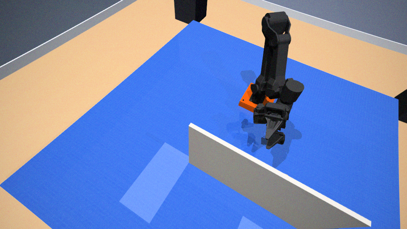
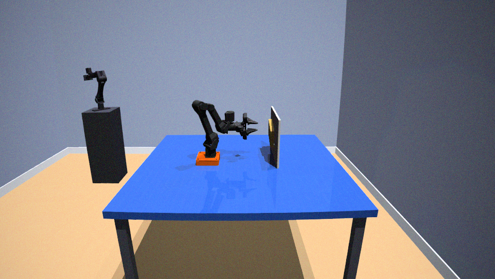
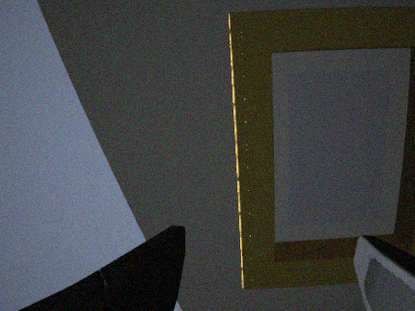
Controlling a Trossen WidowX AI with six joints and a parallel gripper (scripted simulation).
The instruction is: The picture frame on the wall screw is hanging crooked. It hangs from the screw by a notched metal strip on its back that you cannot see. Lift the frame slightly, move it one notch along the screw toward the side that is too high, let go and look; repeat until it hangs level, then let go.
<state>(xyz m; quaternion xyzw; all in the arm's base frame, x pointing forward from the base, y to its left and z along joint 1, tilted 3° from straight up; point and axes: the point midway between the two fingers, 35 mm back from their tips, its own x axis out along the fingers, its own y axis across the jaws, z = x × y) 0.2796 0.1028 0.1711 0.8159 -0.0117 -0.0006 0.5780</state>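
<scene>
Right now my gripper tip is 10 cm short of the picture frame, 1 cm to the right of it and 5 cm above it. From my gripper tip the other things lie so: wall panel: 11 cm ahead, 1 cm to the left, 6 cm below.
</scene>
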